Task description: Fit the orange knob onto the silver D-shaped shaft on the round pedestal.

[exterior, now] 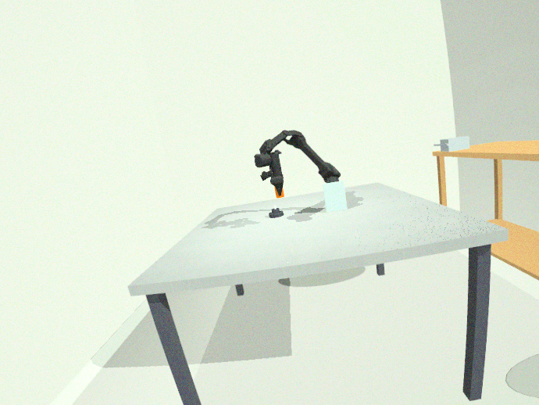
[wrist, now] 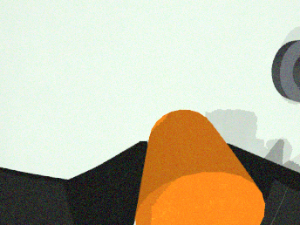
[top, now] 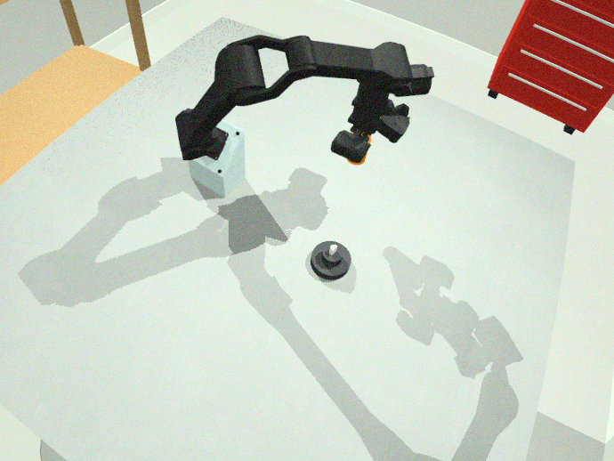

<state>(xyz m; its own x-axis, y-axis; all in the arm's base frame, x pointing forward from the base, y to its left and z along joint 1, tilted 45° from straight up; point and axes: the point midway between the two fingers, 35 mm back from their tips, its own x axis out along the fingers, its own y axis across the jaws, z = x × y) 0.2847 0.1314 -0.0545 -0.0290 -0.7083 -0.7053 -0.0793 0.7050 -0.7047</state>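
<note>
Right now my gripper tip is 60 mm short of the round pedestal, 170 mm to the left of it and 110 mm above it. Round my gripper tip: orange knob (30 mm above).
</note>
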